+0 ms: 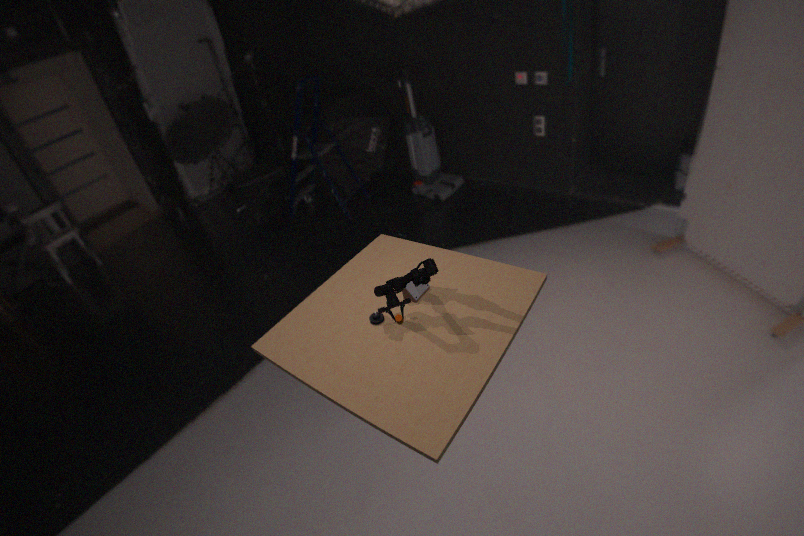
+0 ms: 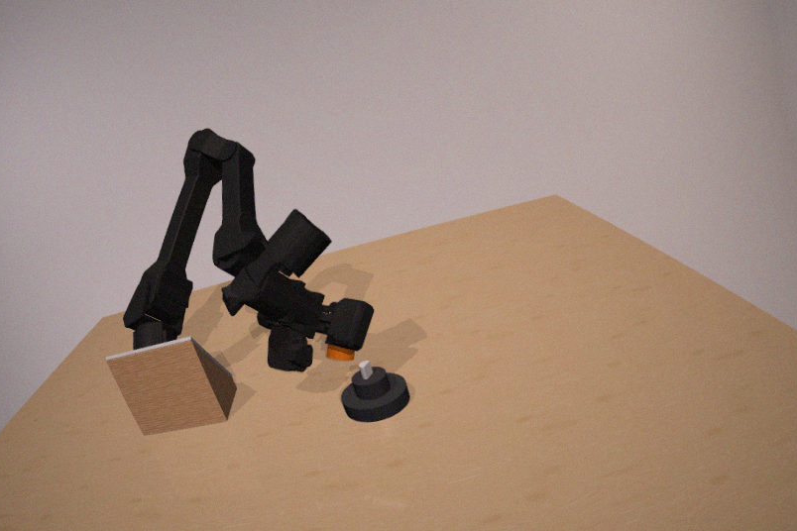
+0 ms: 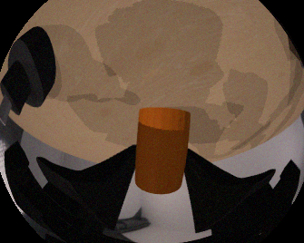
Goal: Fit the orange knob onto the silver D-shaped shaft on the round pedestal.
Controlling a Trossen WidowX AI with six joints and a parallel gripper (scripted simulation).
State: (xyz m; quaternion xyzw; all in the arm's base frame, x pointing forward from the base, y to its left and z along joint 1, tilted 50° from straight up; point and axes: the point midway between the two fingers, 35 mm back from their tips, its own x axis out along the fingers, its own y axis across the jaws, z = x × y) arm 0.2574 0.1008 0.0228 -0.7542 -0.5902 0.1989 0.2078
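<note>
Right now my gripper tip is 1 cm below the orange knob. The rest, counted from my gripper tip: black round pedestal (14 cm to the right, 5 cm ahead).
</note>
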